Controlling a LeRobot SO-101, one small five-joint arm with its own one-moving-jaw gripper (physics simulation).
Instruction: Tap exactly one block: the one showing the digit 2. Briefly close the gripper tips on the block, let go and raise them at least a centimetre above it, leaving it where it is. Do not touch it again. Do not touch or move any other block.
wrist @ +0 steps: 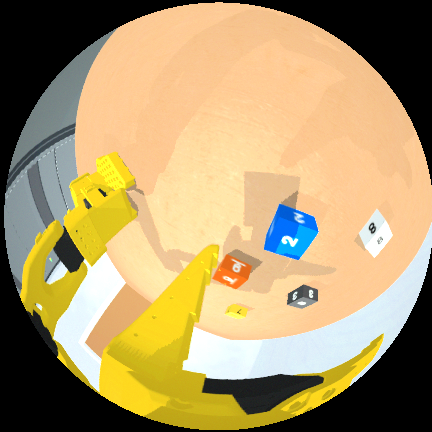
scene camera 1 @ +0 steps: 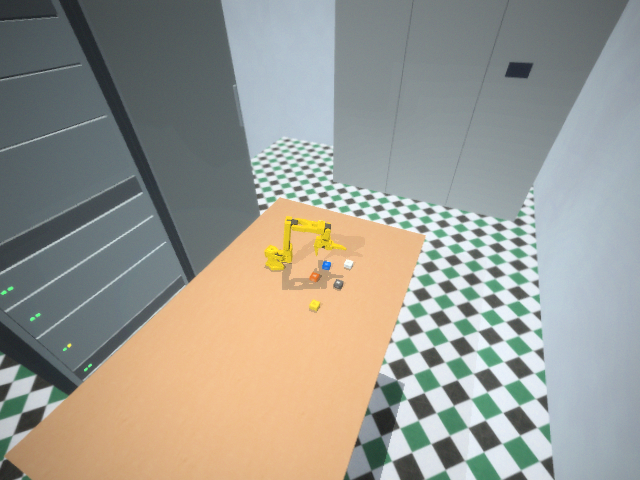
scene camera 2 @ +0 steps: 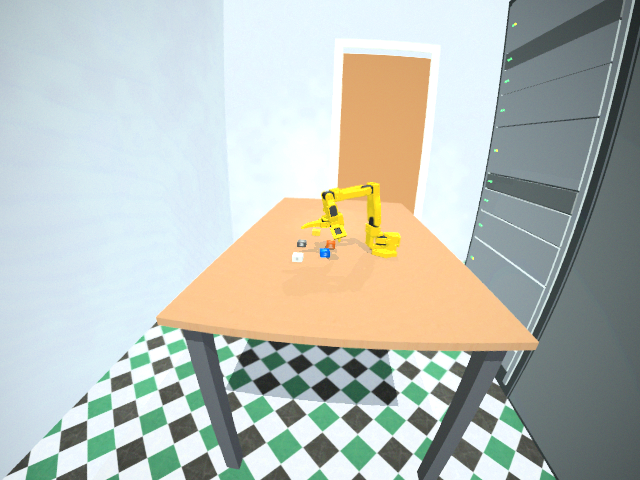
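Observation:
The blue block (scene camera 1: 326,265) (scene camera 2: 324,253) (wrist: 291,232) shows the digit 2 in the wrist view and rests on the table. My gripper (scene camera 1: 330,251) (scene camera 2: 320,233) (wrist: 299,291) is wide open and empty, held in the air above the table. Its fixed jaw points down and its moving jaw is swung far out to the side. The tips stand well above the blue block and apart from it. In the wrist view the blue block lies to the right of the fixed jaw's tip, beyond it.
An orange block (scene camera 1: 314,276) (scene camera 2: 330,244) (wrist: 232,271) lies near the blue one. A white 8 block (scene camera 1: 348,264) (scene camera 2: 297,257) (wrist: 375,234), a dark 3 block (scene camera 1: 338,284) (scene camera 2: 301,243) (wrist: 302,296) and a yellow 7 block (scene camera 1: 314,305) (scene camera 2: 316,232) (wrist: 236,311) lie around on the table (scene camera 1: 232,361).

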